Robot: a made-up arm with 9 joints. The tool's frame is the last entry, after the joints.
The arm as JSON. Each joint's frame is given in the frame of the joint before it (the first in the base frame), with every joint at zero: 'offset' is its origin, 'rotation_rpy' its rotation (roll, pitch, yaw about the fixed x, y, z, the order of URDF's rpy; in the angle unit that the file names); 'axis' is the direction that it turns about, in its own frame. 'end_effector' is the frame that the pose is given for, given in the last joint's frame.
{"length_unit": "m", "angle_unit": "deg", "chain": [
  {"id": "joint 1", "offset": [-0.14, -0.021, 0.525], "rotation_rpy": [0.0, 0.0, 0.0], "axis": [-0.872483, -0.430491, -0.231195]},
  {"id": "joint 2", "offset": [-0.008, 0.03, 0.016], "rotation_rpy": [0.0, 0.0, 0.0], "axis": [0.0, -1.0, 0.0]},
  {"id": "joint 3", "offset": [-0.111, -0.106, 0.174], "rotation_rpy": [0.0, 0.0, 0.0], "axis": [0.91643, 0.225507, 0.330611]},
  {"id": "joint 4", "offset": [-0.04, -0.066, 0.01], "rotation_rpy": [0.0, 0.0, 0.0], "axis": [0.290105, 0.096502, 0.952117]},
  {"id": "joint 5", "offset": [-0.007, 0.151, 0.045], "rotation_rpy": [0.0, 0.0, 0.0], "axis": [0.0, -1.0, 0.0]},
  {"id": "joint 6", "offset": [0.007, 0.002, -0.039], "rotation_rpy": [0.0, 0.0, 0.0], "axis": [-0.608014, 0.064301, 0.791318]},
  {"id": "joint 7", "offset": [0.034, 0.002, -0.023], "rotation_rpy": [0.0, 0.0, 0.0], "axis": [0.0, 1.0, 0.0]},
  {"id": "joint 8", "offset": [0.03, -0.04, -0.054], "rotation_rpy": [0.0, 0.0, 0.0], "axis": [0.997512, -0.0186, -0.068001]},
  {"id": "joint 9", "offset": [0.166, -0.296, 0.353], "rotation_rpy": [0.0, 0.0, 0.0], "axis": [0.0, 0.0, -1.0]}
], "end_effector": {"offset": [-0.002, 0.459, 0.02], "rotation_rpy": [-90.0, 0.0, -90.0]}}
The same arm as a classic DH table. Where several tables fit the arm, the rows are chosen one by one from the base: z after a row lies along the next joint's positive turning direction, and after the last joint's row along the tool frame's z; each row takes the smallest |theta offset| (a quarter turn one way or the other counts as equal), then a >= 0, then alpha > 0; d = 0 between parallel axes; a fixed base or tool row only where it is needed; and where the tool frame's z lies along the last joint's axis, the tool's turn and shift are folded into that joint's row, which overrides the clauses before.
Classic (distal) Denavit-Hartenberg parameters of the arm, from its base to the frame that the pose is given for. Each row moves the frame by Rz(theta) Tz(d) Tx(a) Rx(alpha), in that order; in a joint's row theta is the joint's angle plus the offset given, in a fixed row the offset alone. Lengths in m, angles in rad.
base (fixed): d 0.557  theta offset -1.1124  a -0.0431  alpha 1.8041
joint 1: d 0.1426  theta offset -1.4572  a -0.0175  alpha -1.1258
joint 2: d 0.0638  theta offset 0.0872  a -0.2013  alpha -1.7983
joint 3: d -0.1143  theta offset -1.5202  a 0.0553  alpha 0.9243
joint 4: d 0.0735  theta offset 1.3585  a -0.0198  alpha 1.6674
joint 5: d -0.1513  theta offset 0.9509  a -0.0182  alpha -1.6351
joint 6: d -0.0743  theta offset 0  a 0.0129  alpha -1.5065
joint 7: d -0.0349  theta offset -0.8476  a -0.0518  alpha -1.5894
joint 8: d 0.2055  theta offset -1.5695  a -0.2929  alpha 1.5027
joint 9: d -0.3847  theta offset -0.0186  a 0.459  alpha -1.5708
tool (fixed): d -0.002  theta offset 3.1416  a 0  alpha 0

